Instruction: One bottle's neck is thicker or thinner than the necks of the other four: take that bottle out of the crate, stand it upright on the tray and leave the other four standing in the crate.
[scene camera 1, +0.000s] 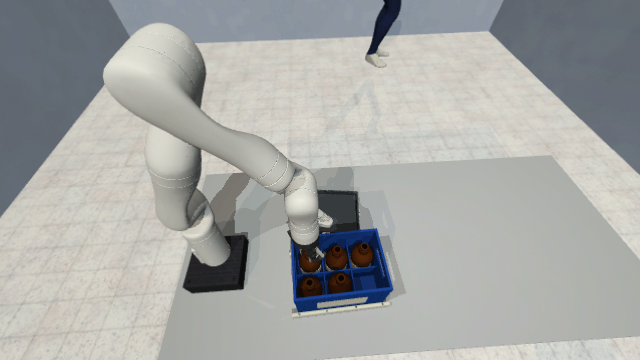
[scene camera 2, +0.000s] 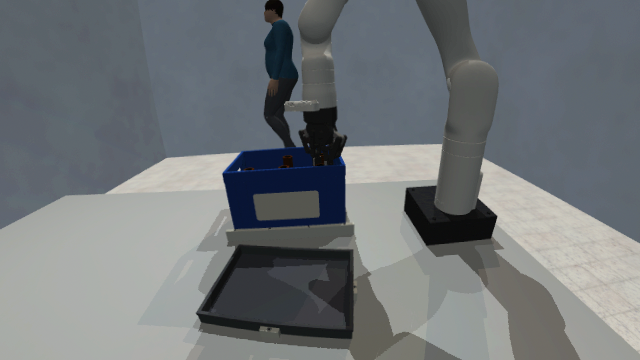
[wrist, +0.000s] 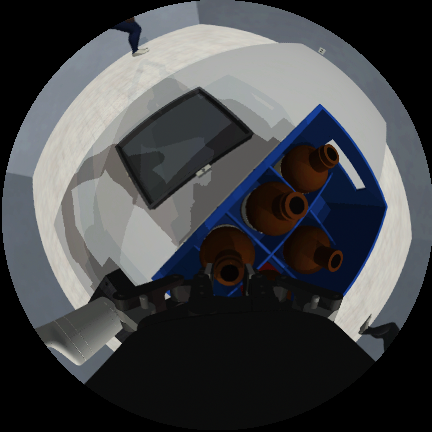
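Pixels of known places: gripper, fingertip midpoint: (scene camera 1: 307, 256) (wrist: 228, 271); arm's base, origin of the base link: (scene camera 1: 216, 253) (scene camera 2: 452, 204) (wrist: 110, 312).
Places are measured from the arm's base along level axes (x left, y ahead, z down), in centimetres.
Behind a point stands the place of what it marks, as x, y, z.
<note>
A blue crate (scene camera 1: 344, 301) {-21.6, 40.3, -3.2} (scene camera 2: 286, 178) {-2.9, 39.5, -8.8} (wrist: 358, 225) {-21.1, 48.6, -6.0} holds several brown bottles standing in its cells. My gripper (scene camera 1: 314, 255) {-8.1, 31.0, -7.4} (scene camera 2: 320, 157) (wrist: 228, 271) {-8.1, 31.0, -7.4} reaches down into the back-left cell and is shut on the neck of the bottle (scene camera 1: 306, 265) {-10.1, 30.3, -5.1} (wrist: 225, 245) {-6.2, 32.7, -6.0} there; that bottle still stands in its cell. Other bottles (scene camera 1: 336, 256) {-9.5, 39.8, -7.8} (scene camera 1: 361, 253) {-9.4, 47.8, -7.2} (wrist: 273, 207) {-7.1, 39.2, -7.0} (wrist: 301, 163) {-6.8, 46.9, -5.6} stand beside it in the back row. Two bottles (scene camera 1: 310, 286) {-17.8, 30.9, -9.7} (scene camera 1: 339, 283) {-17.9, 39.2, -9.1} stand in the front row. The dark empty tray (scene camera 1: 342, 210) {14.3, 47.0, 6.1} (scene camera 2: 273, 328) {24.1, 41.8, 5.1} (wrist: 133, 177) {14.8, 28.5, 4.3} lies on the table just behind the crate.
The crate's front-right cell (scene camera 1: 366, 281) {-14.5, 49.9, 5.8} is empty. The arm's black base (scene camera 1: 219, 273) {-7.2, 1.7, -0.3} (scene camera 2: 449, 219) {5.6, 4.1, 0.4} stands left of the crate. A person (scene camera 1: 380, 31) (scene camera 2: 278, 67) walks on the tiled floor beyond the table.
</note>
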